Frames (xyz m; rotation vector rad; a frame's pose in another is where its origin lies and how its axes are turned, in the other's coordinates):
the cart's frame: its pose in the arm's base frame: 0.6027 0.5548 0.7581 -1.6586 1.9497 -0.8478
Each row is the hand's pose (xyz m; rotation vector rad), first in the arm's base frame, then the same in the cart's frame.
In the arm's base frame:
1: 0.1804 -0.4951 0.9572 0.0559 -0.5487 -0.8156
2: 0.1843 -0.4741 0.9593 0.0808 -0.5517 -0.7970
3: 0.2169 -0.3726 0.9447 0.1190 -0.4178 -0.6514
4: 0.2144 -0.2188 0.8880 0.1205 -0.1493 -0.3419
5: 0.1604 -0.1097 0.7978 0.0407 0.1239 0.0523
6: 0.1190 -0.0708 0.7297 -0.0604 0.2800 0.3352
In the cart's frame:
1: 1.1190 0.0646 -0.2530 2.6160 -1.2808 0.1312
2: 1.0977 0.0623 -0.2554 2.6283 -1.2998 0.1621
3: 0.9913 0.0587 -0.2399 2.4902 -1.4252 0.3855
4: 0.8376 0.1142 -0.2268 2.1025 -1.6607 0.7374
5: 0.7353 0.2255 -0.2174 1.5449 -1.9102 0.9920
6: 0.7008 0.3060 -0.2034 1.1232 -2.0547 1.0673

